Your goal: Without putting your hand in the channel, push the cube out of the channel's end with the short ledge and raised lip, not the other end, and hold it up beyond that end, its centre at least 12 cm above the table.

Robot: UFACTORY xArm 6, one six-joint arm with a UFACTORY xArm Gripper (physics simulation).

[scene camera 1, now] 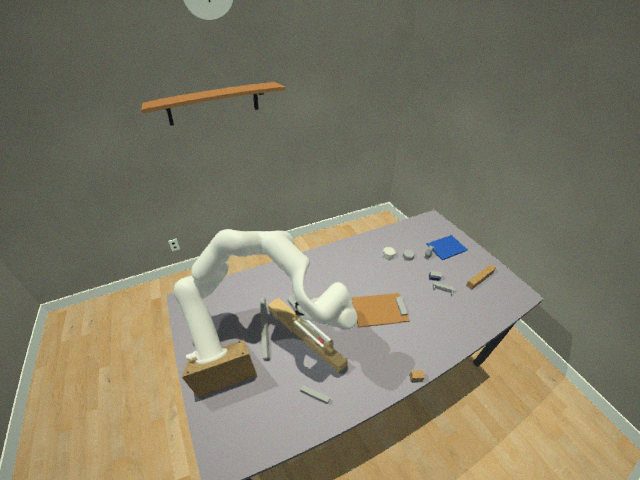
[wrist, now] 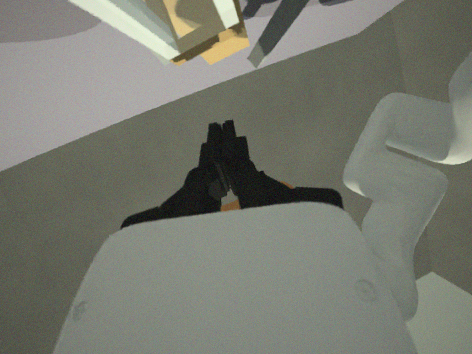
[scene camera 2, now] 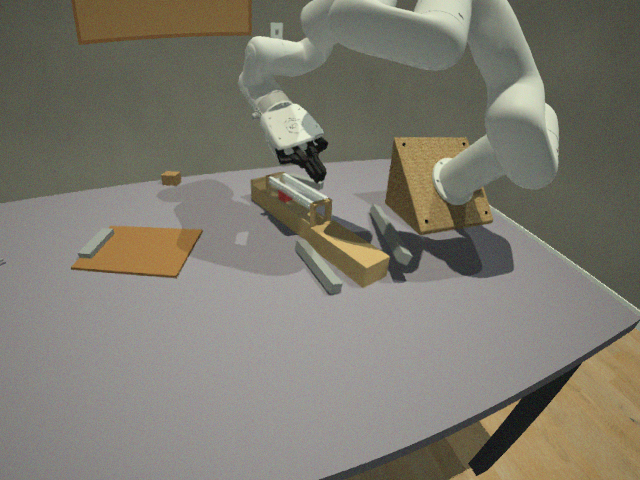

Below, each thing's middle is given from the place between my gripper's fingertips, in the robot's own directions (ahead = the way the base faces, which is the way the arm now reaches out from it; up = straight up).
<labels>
Right now the wooden channel block (scene camera 2: 365, 264) is 6 cm to the right of my hand and 10 cm below it. The rest, counted from my hand: brown board (scene camera 2: 146, 251) (37 cm ahead, 7 cm to the right, 14 cm below).
</labels>
